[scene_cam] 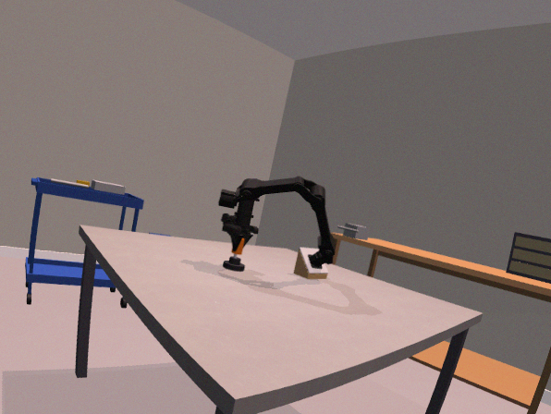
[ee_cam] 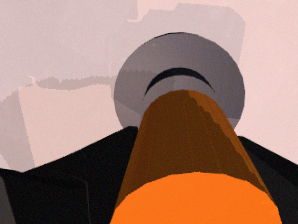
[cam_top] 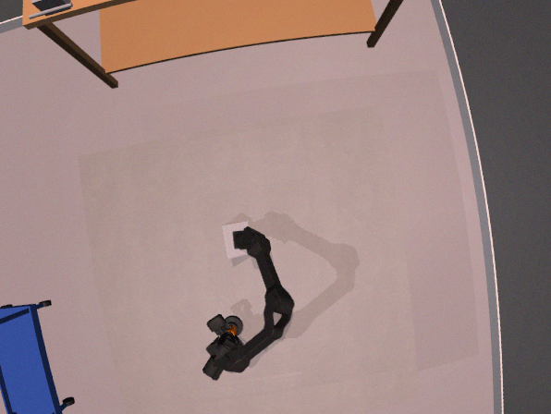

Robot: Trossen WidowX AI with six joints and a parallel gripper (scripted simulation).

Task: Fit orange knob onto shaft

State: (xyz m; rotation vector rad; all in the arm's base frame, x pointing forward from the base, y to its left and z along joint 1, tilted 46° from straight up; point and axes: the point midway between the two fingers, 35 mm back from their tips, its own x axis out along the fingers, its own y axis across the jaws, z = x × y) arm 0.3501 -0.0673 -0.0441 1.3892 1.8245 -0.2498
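The orange knob is 3 cm above my gripper tip. The rest, counted from my gripper tip: round dark pedestal (4 cm below).
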